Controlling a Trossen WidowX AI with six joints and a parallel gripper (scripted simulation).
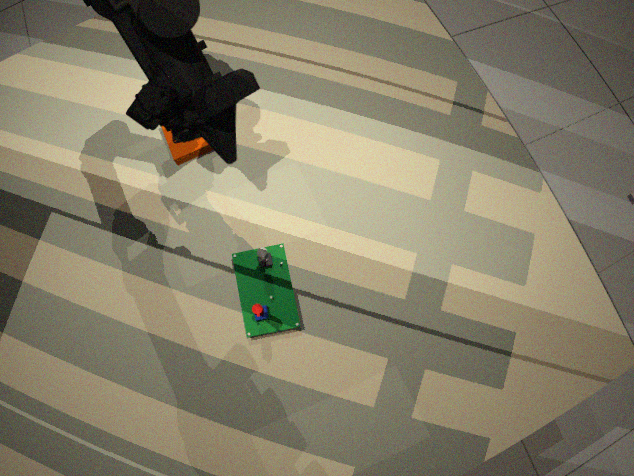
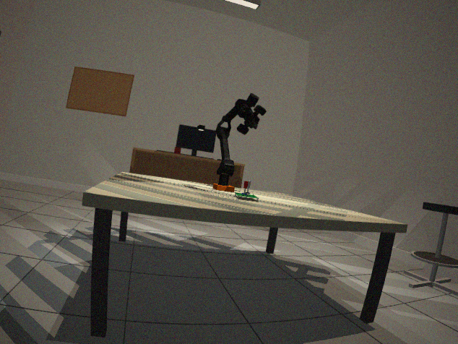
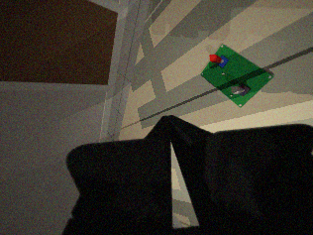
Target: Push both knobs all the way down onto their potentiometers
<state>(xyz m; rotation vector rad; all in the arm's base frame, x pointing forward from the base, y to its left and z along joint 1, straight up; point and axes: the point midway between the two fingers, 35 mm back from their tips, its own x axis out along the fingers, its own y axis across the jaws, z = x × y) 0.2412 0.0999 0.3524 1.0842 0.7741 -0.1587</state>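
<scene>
The grey knob is 50 mm ahead of my gripper tip and 290 mm below it. The rest, counted from my gripper tip: red knob (140 mm ahead, 30 mm to the right, 290 mm below).
</scene>
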